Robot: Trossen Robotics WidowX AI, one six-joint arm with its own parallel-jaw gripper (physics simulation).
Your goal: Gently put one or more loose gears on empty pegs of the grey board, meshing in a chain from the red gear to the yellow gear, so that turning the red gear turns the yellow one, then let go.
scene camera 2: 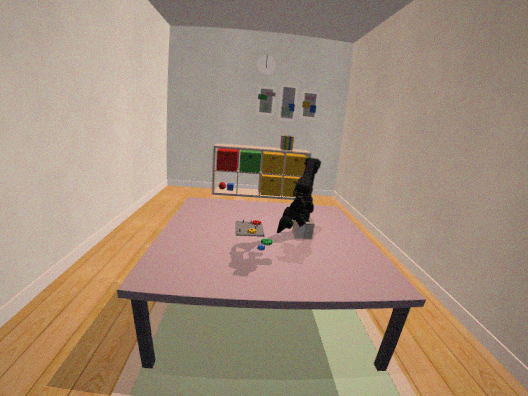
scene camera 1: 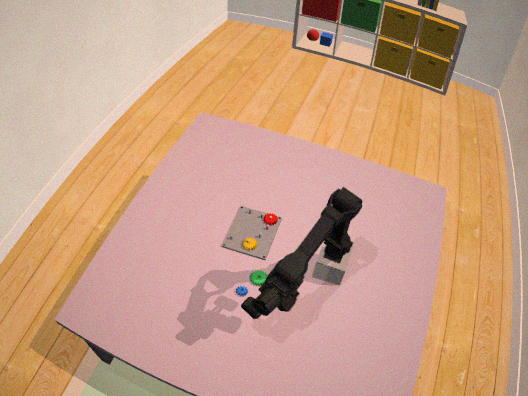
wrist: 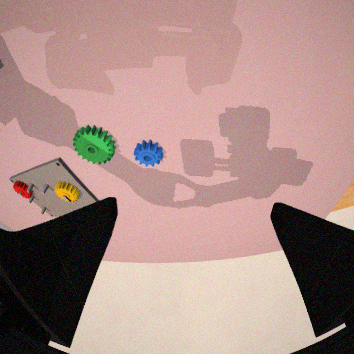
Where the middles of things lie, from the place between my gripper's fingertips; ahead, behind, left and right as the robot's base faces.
Right now my hand is 50 mm short of the green gear (wrist: 92,144), 150 mm to the left of it and 140 mm above it. The rest, counted from my hand: grey board (scene camera 1: 245,225) (150 mm ahead, 330 mm to the right, 150 mm below).
